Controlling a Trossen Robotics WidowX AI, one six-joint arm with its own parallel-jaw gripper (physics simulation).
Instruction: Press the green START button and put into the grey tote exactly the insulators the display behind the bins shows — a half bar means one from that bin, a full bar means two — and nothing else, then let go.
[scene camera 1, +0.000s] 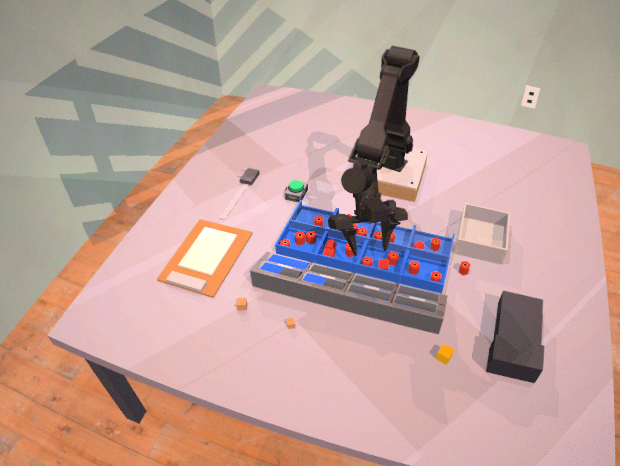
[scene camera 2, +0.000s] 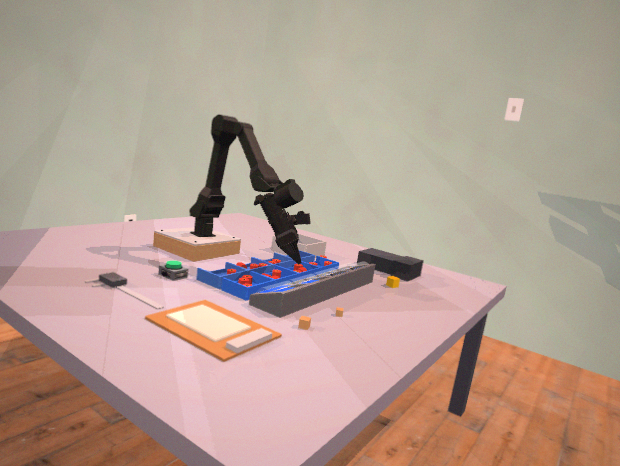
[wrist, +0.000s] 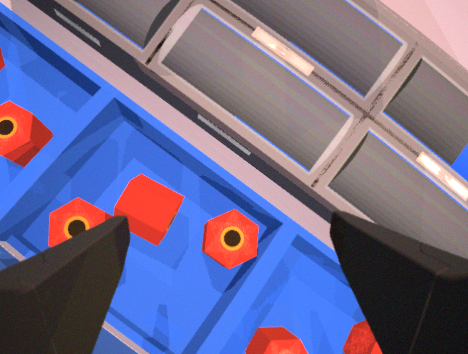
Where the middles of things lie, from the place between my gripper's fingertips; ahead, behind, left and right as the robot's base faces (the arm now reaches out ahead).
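Labels:
Grey tote (scene camera 1: 483, 234): my hand 23 cm to the right of it, 24 cm past it, 3 cm above it. Dark box (scene camera 1: 516, 352): 4 cm ahead of my hand, 39 cm to the left, 3 cm below.

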